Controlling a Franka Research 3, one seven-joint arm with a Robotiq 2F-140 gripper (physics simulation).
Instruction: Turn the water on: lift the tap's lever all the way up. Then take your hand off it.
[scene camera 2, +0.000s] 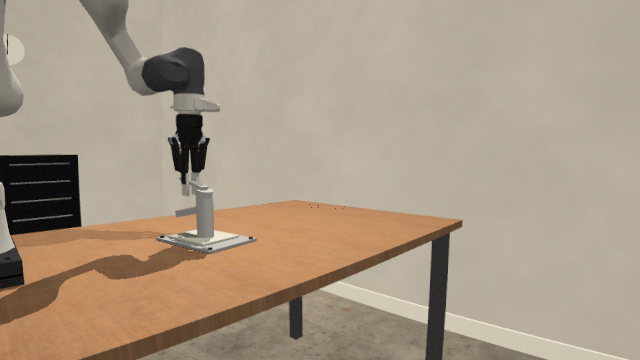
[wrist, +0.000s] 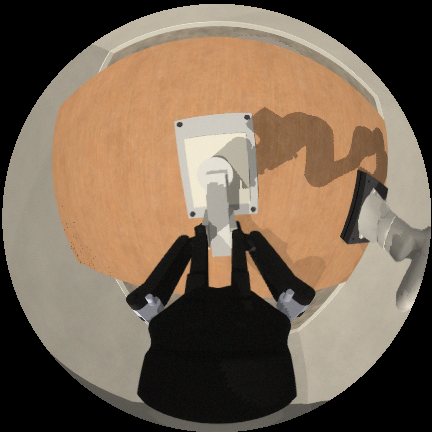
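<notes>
The grey tap (scene camera 2: 205, 217) (wrist: 204, 171) stands upright on a square plate (scene camera 2: 231, 244) (wrist: 212, 126) on the table. Its spout (scene camera 2: 185, 212) points left in the scene view. Its flat lever (scene camera 2: 200, 185) (wrist: 217, 197) runs from the top of the tap towards the gripper and slopes up a little towards its free end in the scene view. My gripper (scene camera 2: 190, 183) (wrist: 219, 216) points down above the spout side, with its fingertips on both sides of the lever near the free end. It is shut on the lever. The exact contact is partly hidden by the fingers.
The wooden table (scene camera 2: 320, 250) (wrist: 125, 165) carries the tap and the robot's base (scene camera 2: 10, 267) (wrist: 354, 215), which stands at the left in the scene view. A black drawer unit (scene camera 2: 40, 192) stands behind the table at the left. The arm comes in from the upper left.
</notes>
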